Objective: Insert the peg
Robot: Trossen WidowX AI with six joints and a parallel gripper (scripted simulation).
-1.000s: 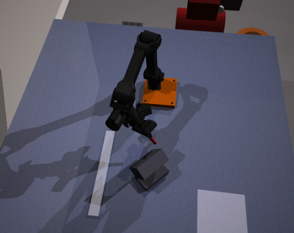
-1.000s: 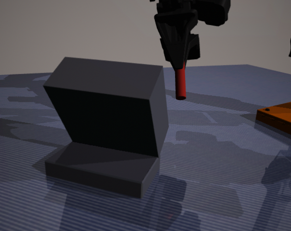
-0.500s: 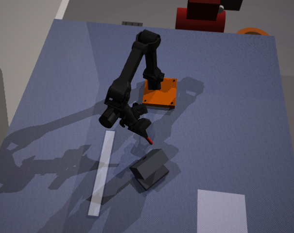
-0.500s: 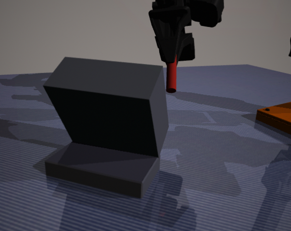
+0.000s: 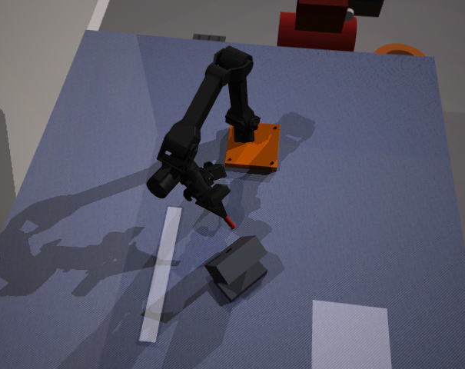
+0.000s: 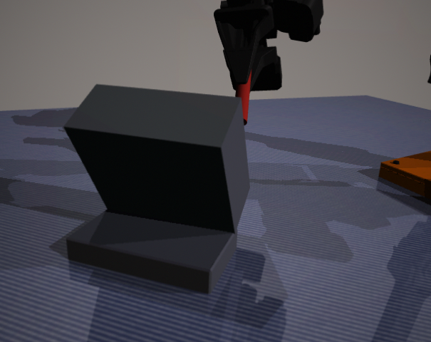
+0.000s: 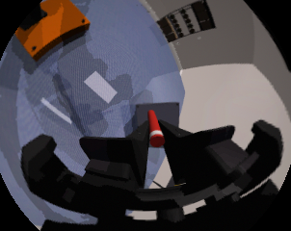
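My gripper tip is 10 cm short of the dark grey panel, 5 cm above it and 2 cm to the right of it. From my gripper tip the other things lie so: red peg 1 cm to the right, 1 cm behind, 1 cm above.
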